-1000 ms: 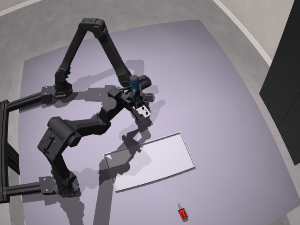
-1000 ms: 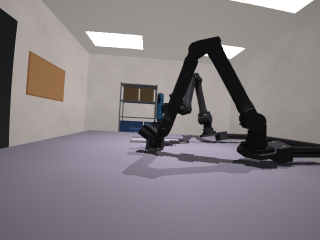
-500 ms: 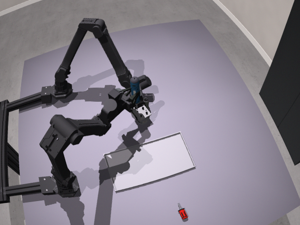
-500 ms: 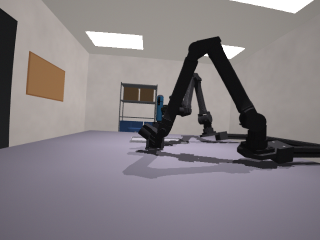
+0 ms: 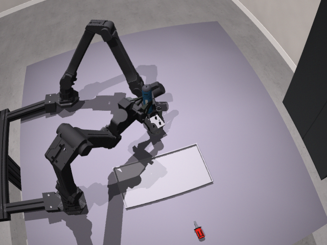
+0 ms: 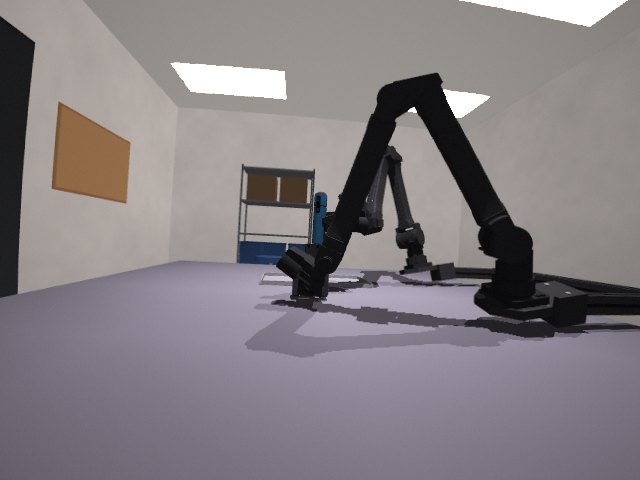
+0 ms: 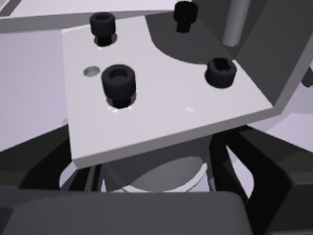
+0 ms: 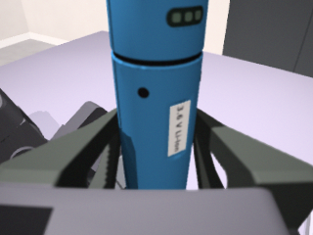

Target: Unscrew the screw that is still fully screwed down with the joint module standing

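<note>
The joint module body lies 10 mm above my left hand. The rest, counted from my left hand: white tray 260 mm to the right, 20 mm below, 20 mm behind; white bracket 50 mm above; red hand screwdriver 570 mm to the right, 80 mm ahead, 10 mm below.
</note>
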